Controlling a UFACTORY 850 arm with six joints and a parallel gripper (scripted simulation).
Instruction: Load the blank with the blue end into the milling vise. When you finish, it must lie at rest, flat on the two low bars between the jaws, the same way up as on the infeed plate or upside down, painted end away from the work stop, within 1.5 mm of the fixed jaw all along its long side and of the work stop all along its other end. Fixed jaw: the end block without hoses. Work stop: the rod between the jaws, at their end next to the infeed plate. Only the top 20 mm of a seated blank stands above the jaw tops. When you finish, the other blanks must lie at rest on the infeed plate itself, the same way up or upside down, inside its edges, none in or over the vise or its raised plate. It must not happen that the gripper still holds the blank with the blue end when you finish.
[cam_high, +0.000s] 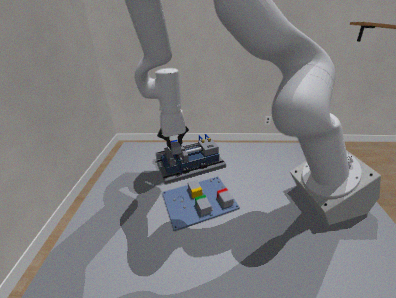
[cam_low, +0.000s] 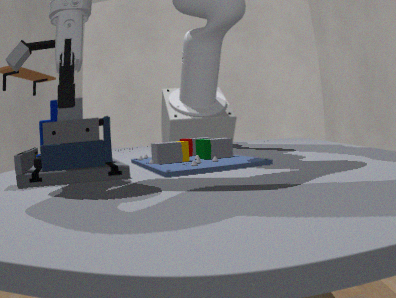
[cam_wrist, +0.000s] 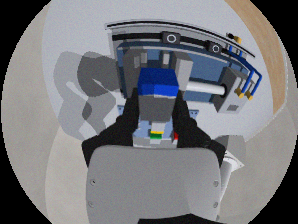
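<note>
My gripper is now 60 mm past the milling vise, 30 mm to the left of it and 100 mm above it. The rest, counted from my hand: green-ended blank (140 mm behind, 250 mm to the left, 110 mm below); then yellow-ended blank (100 mm behind, 170 mm to the left, 110 mm below); then plate (120 mm behind, 210 mm to the left, 130 mm below).
</note>
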